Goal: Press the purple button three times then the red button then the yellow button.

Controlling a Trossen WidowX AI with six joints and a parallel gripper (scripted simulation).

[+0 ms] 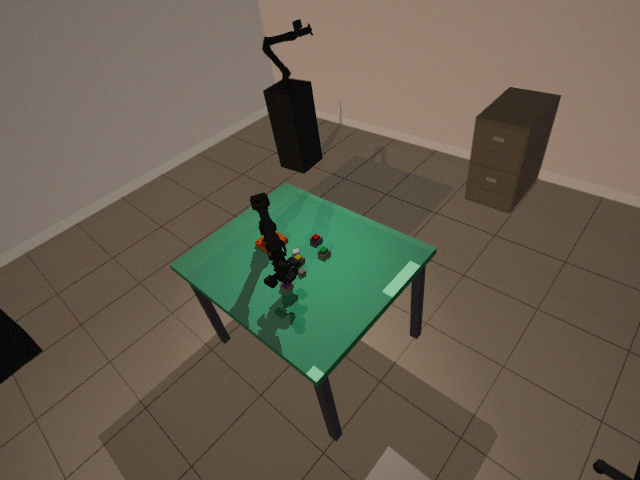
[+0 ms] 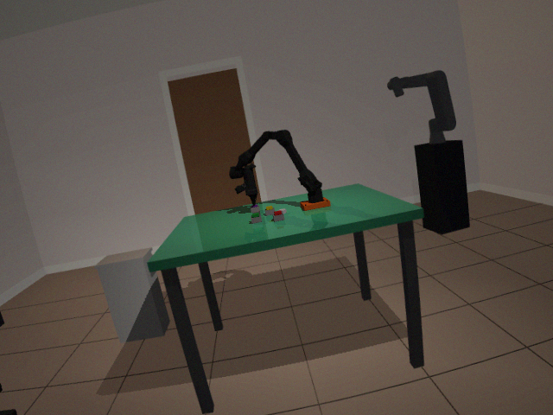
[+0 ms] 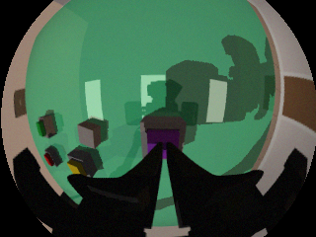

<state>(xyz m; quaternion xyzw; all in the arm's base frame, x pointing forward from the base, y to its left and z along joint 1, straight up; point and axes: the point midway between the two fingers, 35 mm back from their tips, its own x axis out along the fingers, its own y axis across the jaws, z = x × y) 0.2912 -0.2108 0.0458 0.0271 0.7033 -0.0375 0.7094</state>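
My gripper tip is now 1 cm above the purple button. The rest, counted from my gripper tip: grey block: 11 cm to the left, 2 cm below, 1 cm ahead; then yellow button: 17 cm to the left, 6 cm behind; then white block: 21 cm to the left, 11 cm behind, 2 cm below.
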